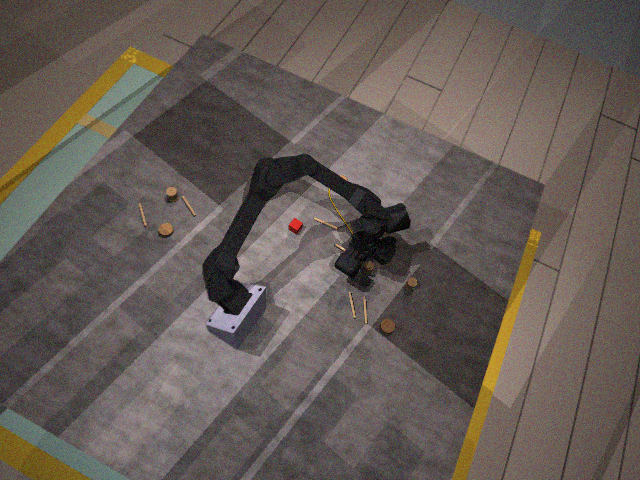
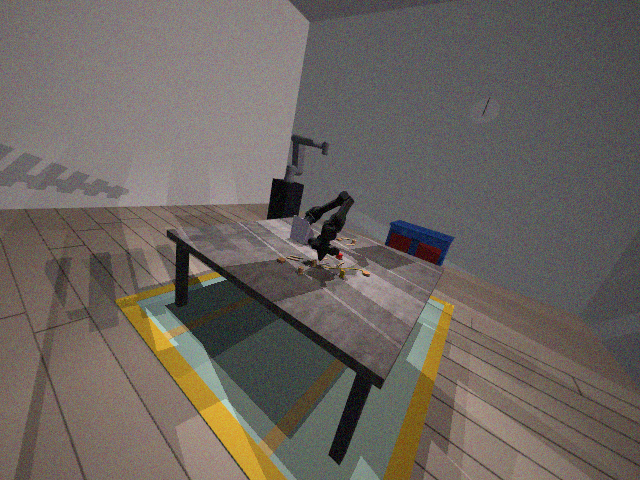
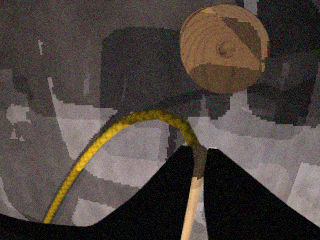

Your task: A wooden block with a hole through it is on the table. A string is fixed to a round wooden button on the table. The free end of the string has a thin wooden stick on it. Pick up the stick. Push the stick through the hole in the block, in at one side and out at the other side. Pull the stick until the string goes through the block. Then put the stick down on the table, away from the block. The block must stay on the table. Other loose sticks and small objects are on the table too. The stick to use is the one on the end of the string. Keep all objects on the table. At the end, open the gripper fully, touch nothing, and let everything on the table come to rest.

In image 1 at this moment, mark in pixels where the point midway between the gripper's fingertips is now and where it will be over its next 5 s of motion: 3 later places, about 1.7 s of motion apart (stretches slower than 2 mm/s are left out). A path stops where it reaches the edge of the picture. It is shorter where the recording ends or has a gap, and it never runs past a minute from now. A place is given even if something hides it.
My gripper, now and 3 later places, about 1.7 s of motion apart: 356,257; 341,253; 322,243; 305,232
